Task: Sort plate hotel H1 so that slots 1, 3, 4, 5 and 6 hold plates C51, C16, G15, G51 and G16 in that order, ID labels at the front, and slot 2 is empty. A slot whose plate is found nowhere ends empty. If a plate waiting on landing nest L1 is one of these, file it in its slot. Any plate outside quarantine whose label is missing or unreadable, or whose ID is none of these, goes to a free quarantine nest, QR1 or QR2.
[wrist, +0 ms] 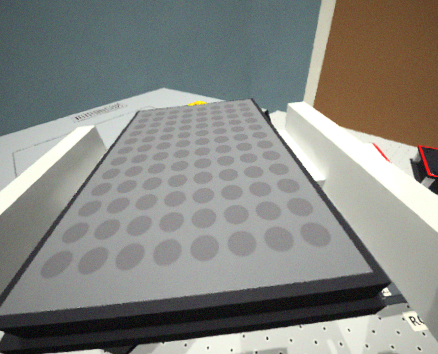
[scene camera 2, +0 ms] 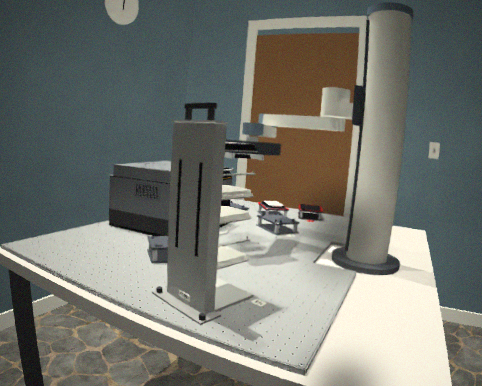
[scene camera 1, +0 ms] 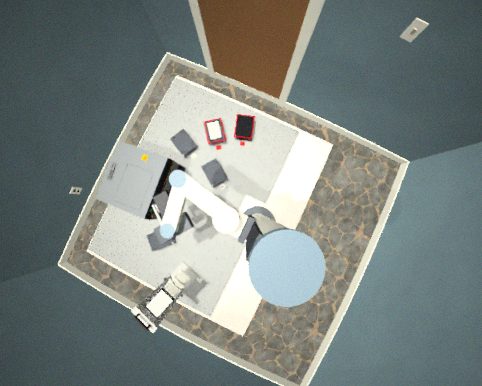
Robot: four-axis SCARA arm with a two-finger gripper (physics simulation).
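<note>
My gripper (scene camera 1: 163,202) (wrist: 194,131) is shut on a black-edged plate with a grey, round-welled top (wrist: 202,195). The plate is level between the white fingers; no ID label on it is readable. The gripper is high in front of the grey instrument and away from the hotel; in scene camera 2 it is partly hidden. Hotel H1 (scene camera 1: 159,302) (scene camera 2: 196,215) stands at the table edge. In scene camera 2, white plates (scene camera 2: 237,192) (scene camera 2: 234,214) (scene camera 2: 232,256) stick out of it, their IDs unreadable. One red-rimmed nest (scene camera 1: 215,131) (scene camera 2: 273,205) bears a white plate; another (scene camera 1: 244,127) (scene camera 2: 310,209) shows black inside.
The grey instrument (scene camera 1: 131,175) (scene camera 2: 140,200) (wrist: 45,150) with a yellow sticker stands at the table's far side. Grey nests (scene camera 1: 184,142) (scene camera 1: 215,172) (scene camera 1: 159,240) stand around it. The arm's thick column (scene camera 2: 382,135) rises at the table's other side.
</note>
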